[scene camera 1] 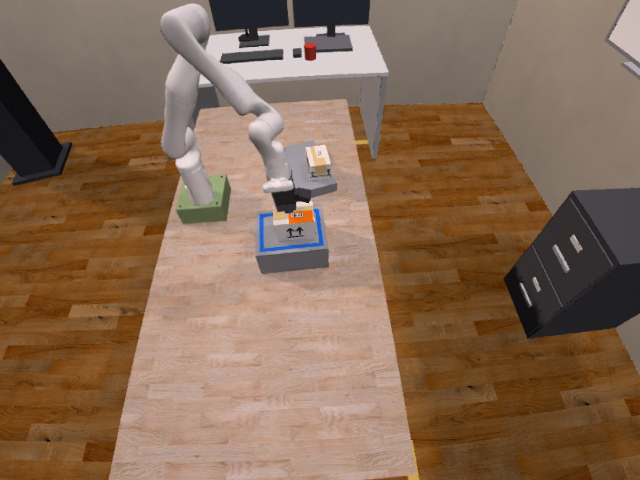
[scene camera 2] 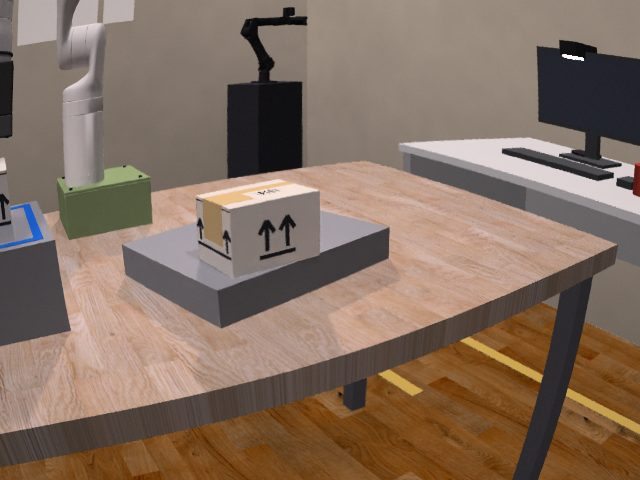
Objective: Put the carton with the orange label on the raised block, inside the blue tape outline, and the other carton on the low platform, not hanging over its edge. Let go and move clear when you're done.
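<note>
The carton with the orange label point(scene camera 1: 295, 228) point(scene camera 2: 4, 198) stands upright on the raised block point(scene camera 1: 294, 260) point(scene camera 2: 31, 289), its base within the blue tape outline point(scene camera 1: 292, 248) point(scene camera 2: 34, 222). In scene camera 1 my suction gripper point(scene camera 1: 288, 210) meets its top, left of the label, and appears attached. The cup does not show in scene camera 2. Any small gap under the carton cannot be judged. The other carton point(scene camera 1: 318, 160) point(scene camera 2: 273, 227) stands upright on the low platform point(scene camera 1: 297, 162) point(scene camera 2: 160, 242), apart from my gripper. One bottom corner is very close to the platform's edge; slight overhang cannot be ruled out.
My arm's green base point(scene camera 1: 204, 206) point(scene camera 2: 105, 211) stands on the table's left side. The low platform is behind the raised block. A white desk point(scene camera 1: 336, 64) point(scene camera 2: 465, 155) with monitors and a red cup point(scene camera 1: 310, 51) stands beyond the table. A dark cabinet point(scene camera 1: 568, 258) is at the right.
</note>
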